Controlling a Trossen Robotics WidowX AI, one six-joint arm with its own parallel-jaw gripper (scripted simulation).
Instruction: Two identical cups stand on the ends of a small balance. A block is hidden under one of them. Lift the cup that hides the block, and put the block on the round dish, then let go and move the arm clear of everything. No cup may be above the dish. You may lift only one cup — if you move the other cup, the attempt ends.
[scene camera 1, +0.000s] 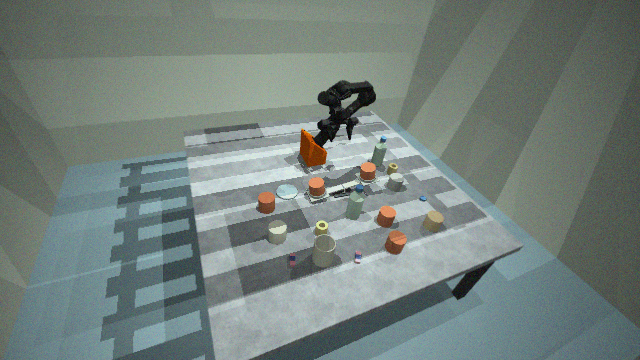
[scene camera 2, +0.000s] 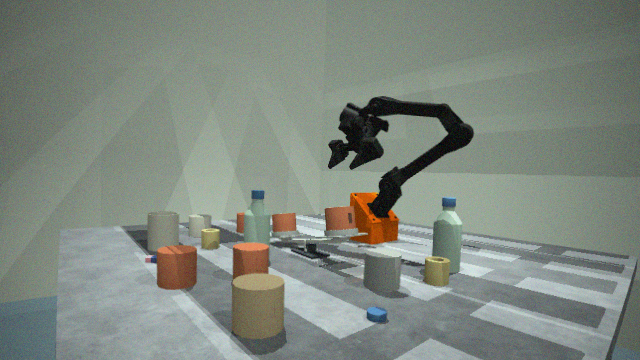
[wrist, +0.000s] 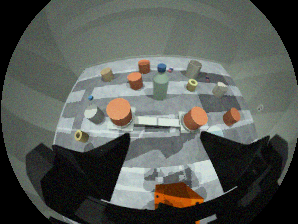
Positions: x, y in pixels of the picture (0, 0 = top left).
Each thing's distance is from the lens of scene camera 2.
gripper (scene camera 2: 339, 168): 0.92 m
grey cylinder (scene camera 2: 382, 272): 0.62 m
small balance (scene camera 2: 339, 236): 0.71 m
The marked spots on the small balance and the grey cylinder are 0.14 m apart.
